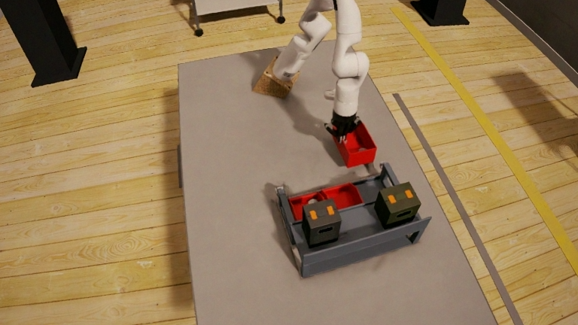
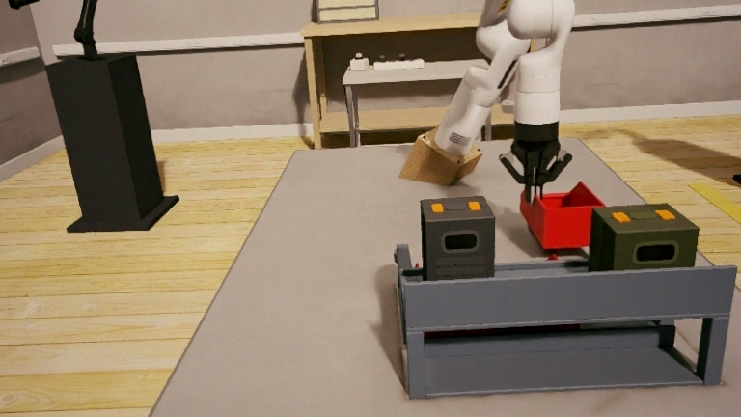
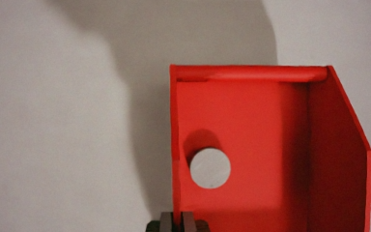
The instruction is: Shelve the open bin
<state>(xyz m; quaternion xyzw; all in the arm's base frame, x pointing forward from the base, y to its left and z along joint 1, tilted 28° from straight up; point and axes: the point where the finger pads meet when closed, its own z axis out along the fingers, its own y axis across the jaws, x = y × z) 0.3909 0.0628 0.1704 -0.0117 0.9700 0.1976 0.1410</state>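
The grey round part lies 60 mm below my hand, 30 mm behind it and 20 mm to the left of it. Also, from my hand: dark grey box: 340 mm ahead, 160 mm to the right, 60 mm above; green box: 320 mm ahead, 70 mm to the left, 40 mm above; grey shelf: 260 mm ahead, 50 mm to the right, 40 mm below.
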